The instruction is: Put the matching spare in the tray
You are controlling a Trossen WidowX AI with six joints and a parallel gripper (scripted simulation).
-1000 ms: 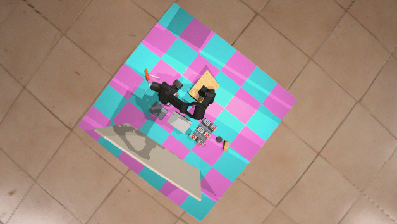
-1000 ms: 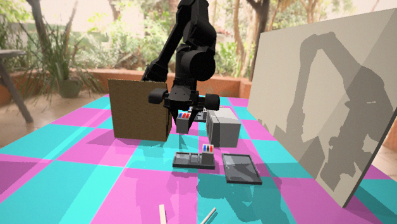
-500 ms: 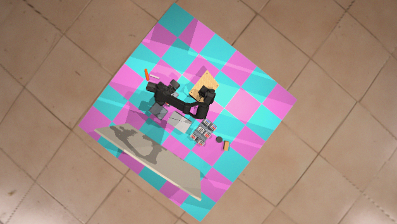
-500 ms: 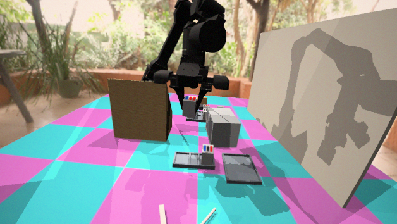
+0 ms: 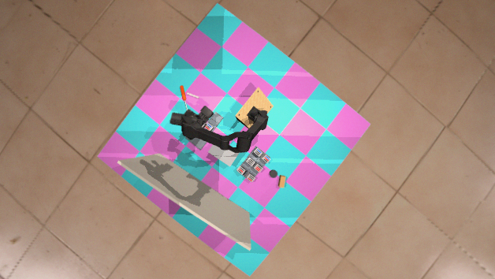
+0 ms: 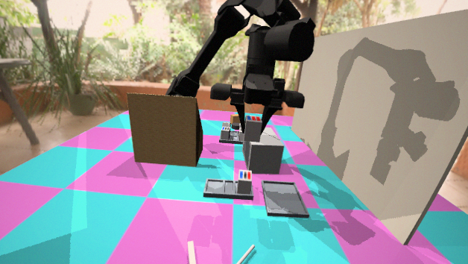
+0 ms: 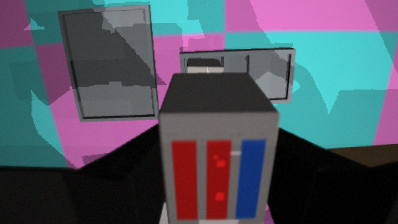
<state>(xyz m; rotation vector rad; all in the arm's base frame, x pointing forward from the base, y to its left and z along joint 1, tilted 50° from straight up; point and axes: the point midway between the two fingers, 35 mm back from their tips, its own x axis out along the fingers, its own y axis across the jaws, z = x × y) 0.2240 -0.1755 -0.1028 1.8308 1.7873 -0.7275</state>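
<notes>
Now: gripper tip 17 cm above the grey tray and 10 cm short of it. Round my gripper tip: tall wall panel: 31 cm ahead, 21 cm to the left, 5 cm above; holder rack: 17 cm below, 4 cm behind, 2 cm to the left; grey mounted unit: 20 cm to the left, 12 cm below, 6 cm ahead.
</notes>
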